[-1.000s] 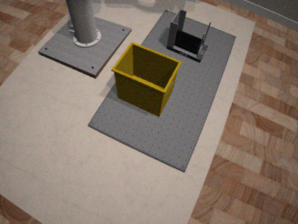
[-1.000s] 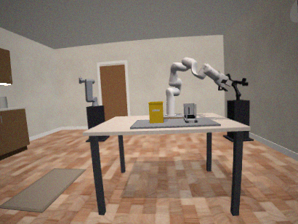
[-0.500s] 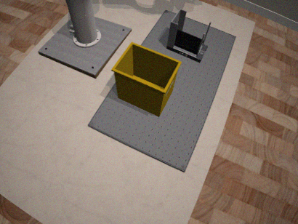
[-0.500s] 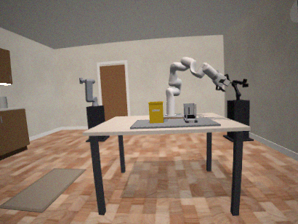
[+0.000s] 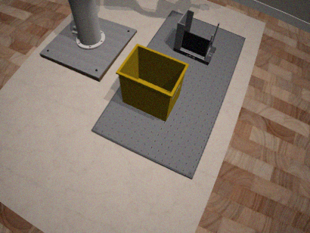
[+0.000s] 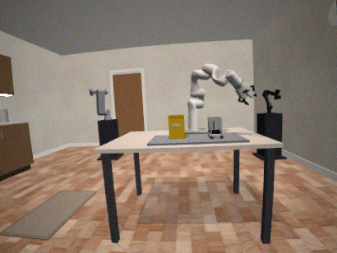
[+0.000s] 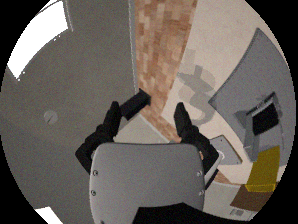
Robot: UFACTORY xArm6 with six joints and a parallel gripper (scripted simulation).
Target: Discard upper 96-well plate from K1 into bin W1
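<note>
The black 96-well plate is 30 cm to the right of my hand, 24 cm below it and 3 cm ahead of it. From my hand the other things lie so: pale plate: 30 cm to the right, 25 cm below, 3 cm ahead; yellow plastics bin W1: 59 cm to the right, 19 cm below, 4 cm behind.
</note>
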